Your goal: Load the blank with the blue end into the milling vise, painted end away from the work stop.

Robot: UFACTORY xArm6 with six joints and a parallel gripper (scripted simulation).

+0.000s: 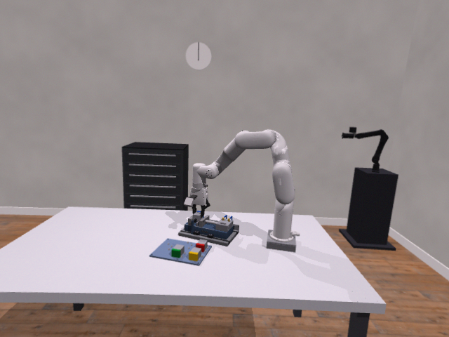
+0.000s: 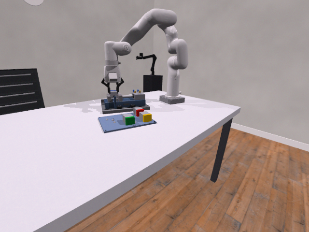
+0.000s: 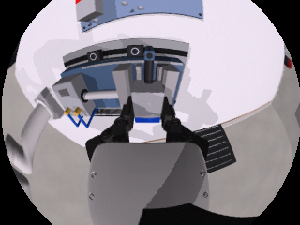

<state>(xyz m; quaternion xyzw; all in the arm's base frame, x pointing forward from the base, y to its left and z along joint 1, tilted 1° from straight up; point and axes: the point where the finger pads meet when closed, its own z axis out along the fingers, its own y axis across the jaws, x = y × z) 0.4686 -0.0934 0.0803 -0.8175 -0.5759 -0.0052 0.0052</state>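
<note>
Right now my hand is 20 mm above the blue-ended blank. The rest, counted from my hand: hose block (150 mm behind, 60 mm to the left, 40 mm below); then milling vise (70 mm behind, 20 mm to the left, 80 mm below); then fixed jaw (30 mm ahead, 10 mm to the right, 40 mm below).
</note>
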